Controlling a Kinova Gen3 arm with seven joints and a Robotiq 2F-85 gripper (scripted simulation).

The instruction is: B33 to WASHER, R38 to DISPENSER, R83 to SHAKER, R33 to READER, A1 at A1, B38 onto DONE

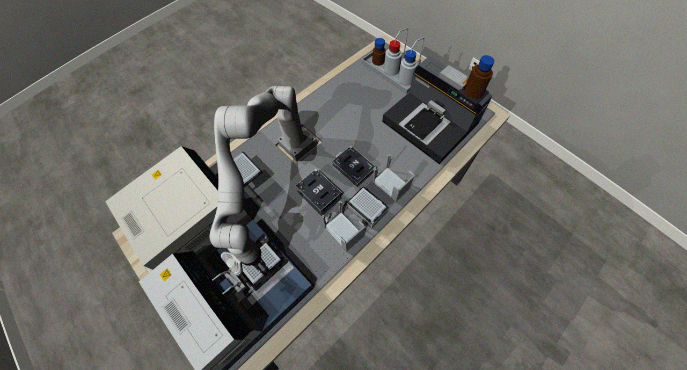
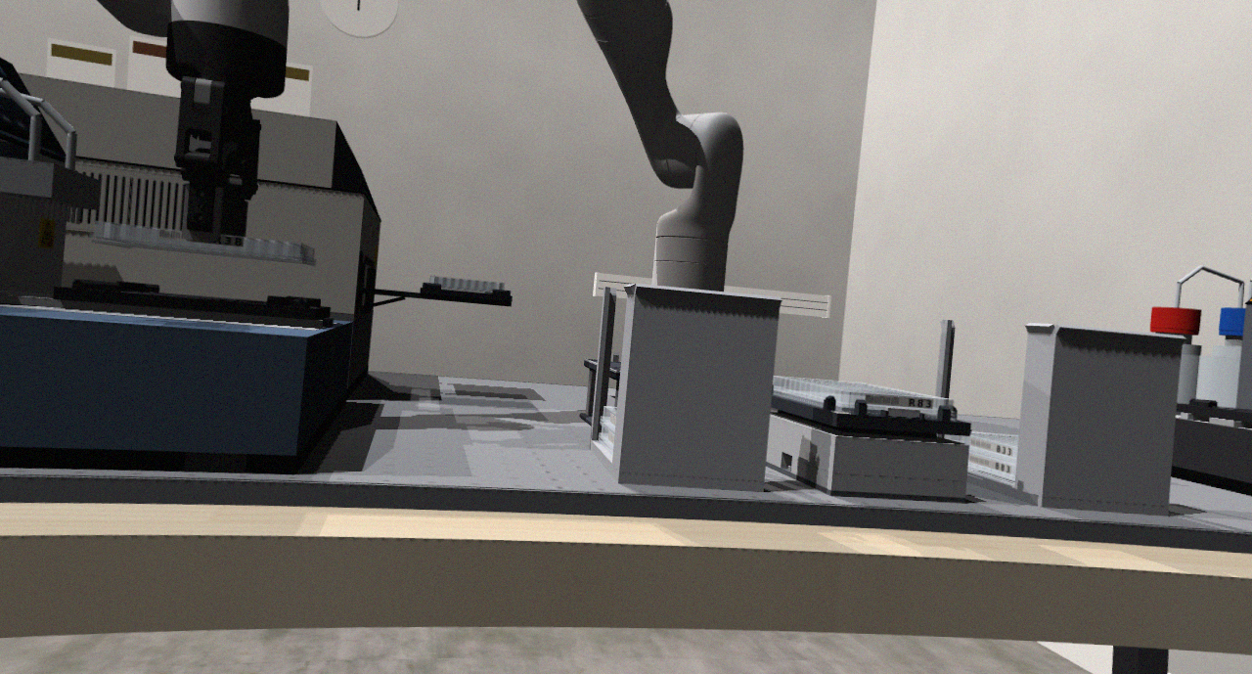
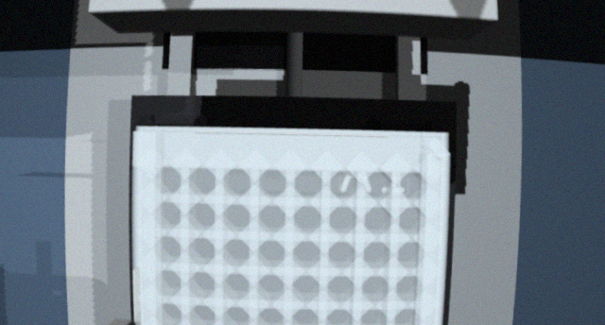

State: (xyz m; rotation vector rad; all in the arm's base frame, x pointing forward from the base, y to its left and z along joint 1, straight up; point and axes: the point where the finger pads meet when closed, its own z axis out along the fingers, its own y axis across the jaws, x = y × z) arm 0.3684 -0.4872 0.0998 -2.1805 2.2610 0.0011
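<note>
Now: hand 100 mm to the left of the washer manifold and 20 mm below it. From my hand the other things lie so: RG nest (370 mm to the left, 90 mm behind, 80 mm below); then plate R38 (10 mm below); then plate B38 (330 mm to the left, 110 mm below, 110 mm ahead).
</note>
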